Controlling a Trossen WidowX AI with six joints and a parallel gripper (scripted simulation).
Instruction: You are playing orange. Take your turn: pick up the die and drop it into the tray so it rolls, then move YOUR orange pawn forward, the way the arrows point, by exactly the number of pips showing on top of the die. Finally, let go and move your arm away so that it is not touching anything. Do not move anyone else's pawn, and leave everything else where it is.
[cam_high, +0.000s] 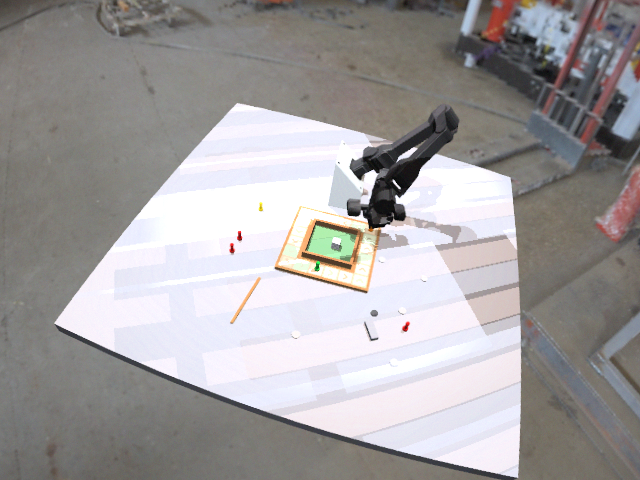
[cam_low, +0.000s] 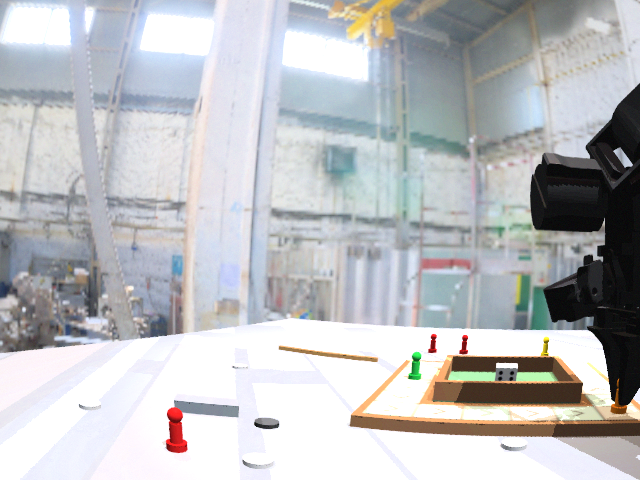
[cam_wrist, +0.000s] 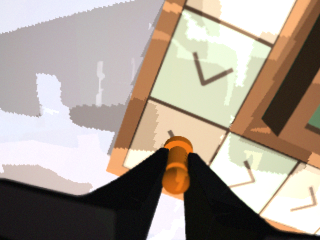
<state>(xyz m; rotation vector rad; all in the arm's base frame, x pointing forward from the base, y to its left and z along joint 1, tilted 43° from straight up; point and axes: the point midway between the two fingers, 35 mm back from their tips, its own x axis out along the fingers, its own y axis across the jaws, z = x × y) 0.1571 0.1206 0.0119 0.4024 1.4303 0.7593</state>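
My gripper tip is now 11 cm short of the white die, 10 cm to the left of it and 1 cm below it. The rest, counted from my gripper tip: tray: 11 cm ahead, 11 cm to the right, 1 cm below; then orange pawn: 1 cm above; then green pawn: 22 cm ahead, 13 cm to the right, 1 cm above.
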